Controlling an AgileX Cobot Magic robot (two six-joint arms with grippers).
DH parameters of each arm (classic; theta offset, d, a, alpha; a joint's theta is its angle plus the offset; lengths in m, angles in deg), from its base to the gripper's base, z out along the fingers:
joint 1: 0 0.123 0 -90
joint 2: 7.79 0 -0.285 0
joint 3: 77.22 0 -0.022 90
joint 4: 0 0.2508 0 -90
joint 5: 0 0 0.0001 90
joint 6: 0 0.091 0 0
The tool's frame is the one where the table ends.
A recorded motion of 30 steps. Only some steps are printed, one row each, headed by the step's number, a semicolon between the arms.
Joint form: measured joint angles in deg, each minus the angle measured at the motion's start. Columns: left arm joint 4, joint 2, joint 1, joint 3, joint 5, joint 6; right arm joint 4, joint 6, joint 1, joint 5, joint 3, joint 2.
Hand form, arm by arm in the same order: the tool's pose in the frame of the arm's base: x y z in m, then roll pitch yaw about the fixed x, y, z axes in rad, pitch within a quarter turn. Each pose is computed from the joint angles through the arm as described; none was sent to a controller.
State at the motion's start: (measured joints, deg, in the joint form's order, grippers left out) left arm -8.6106 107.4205 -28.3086 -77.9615 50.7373 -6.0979; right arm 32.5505 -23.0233 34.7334 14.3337 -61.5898 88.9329
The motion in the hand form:
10: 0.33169 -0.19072 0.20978 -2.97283 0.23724 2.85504; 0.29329 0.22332 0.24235 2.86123 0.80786 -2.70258
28: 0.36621 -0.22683 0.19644 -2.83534 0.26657 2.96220; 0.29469 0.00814 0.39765 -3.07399 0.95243 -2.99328
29: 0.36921 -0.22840 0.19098 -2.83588 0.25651 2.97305; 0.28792 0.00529 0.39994 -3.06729 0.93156 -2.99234
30: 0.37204 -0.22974 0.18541 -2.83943 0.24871 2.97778; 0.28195 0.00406 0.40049 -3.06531 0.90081 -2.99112
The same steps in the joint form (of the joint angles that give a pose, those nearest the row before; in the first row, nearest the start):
10: -0.07 0.00 0.00 0.00 -0.14 0.00; -1.18 -0.26 0.39 2.67 -2.13 7.36
28: -7.27 9.09 -1.00 -10.44 -2.80 -1.86; -28.91 15.82 -33.88 26.07 -15.12 -12.21
29: -7.20 10.23 -1.00 -11.10 -2.87 -2.55; -29.05 15.53 -34.43 28.24 -15.12 -13.21
30: -7.03 11.34 -1.00 -11.71 -2.96 -2.94; -29.24 15.38 -34.67 30.72 -15.12 -13.95

